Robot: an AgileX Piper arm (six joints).
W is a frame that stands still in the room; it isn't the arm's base.
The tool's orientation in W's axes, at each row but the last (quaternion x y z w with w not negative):
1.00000, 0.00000, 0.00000, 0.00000
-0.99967, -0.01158, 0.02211, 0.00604
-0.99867, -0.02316, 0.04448, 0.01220
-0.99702, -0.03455, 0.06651, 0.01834
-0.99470, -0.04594, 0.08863, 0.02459
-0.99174, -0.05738, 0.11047, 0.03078
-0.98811, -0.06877, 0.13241, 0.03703
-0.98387, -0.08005, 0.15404, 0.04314
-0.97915, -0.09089, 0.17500, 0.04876
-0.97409, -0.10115, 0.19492, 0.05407
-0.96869, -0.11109, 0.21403, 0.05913
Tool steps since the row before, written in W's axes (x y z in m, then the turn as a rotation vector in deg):
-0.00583, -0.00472, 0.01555, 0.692, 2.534, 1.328
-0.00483, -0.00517, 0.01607, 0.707, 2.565, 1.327
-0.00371, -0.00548, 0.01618, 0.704, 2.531, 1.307
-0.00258, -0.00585, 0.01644, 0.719, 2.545, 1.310
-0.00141, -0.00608, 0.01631, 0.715, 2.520, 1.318
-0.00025, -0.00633, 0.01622, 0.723, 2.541, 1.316
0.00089, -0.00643, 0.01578, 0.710, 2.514, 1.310
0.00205, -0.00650, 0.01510, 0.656, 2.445, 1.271
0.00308, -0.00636, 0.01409, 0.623, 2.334, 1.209
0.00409, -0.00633, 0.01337, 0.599, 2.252, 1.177
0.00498, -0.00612, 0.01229, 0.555, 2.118, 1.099
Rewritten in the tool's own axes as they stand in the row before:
-0.00583, 0.00472, -0.01555, 0.692, -2.534, -1.328
-0.00565, 0.00486, -0.01590, 0.708, -2.565, -1.327
-0.00538, 0.00488, -0.01590, 0.705, -2.530, -1.308
-0.00513, 0.00498, -0.01613, 0.720, -2.543, -1.312
-0.00480, 0.00499, -0.01603, 0.713, -2.519, -1.321
-0.00450, 0.00505, -0.01604, 0.723, -2.539, -1.319
-0.00414, 0.00502, -0.01577, 0.709, -2.514, -1.312
-0.00366, 0.00503, -0.01535, 0.658, -2.449, -1.262
-0.00310, 0.00493, -0.01465, 0.626, -2.338, -1.200
-0.00262, 0.00495, -0.01429, 0.598, -2.258, -1.166
-0.00201, 0.00488, -0.01362, 0.559, -2.124, -1.086

